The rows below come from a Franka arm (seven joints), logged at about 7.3 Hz.
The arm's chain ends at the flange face. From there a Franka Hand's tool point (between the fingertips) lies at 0.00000 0.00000 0.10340 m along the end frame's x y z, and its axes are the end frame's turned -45 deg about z.
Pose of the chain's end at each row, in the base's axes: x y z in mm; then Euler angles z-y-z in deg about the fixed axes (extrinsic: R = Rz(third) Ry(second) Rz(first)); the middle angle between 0 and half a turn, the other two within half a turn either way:
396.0, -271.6, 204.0, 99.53, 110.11, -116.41
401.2, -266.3, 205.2, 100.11, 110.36, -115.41
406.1, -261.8, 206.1, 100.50, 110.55, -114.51
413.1, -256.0, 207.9, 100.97, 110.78, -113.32
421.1, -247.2, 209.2, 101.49, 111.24, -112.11
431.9, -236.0, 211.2, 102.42, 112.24, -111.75
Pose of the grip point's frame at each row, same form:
352.8, -358.6, 168.4, 54.53, 110.11, -116.41
359.6, -353.9, 169.2, 55.11, 110.36, -115.41
365.9, -349.9, 169.8, 55.50, 110.55, -114.51
374.8, -344.8, 171.2, 55.97, 110.78, -113.32
384.8, -336.5, 171.7, 56.49, 111.24, -112.11
396.4, -324.9, 172.1, 57.42, 112.24, -111.75

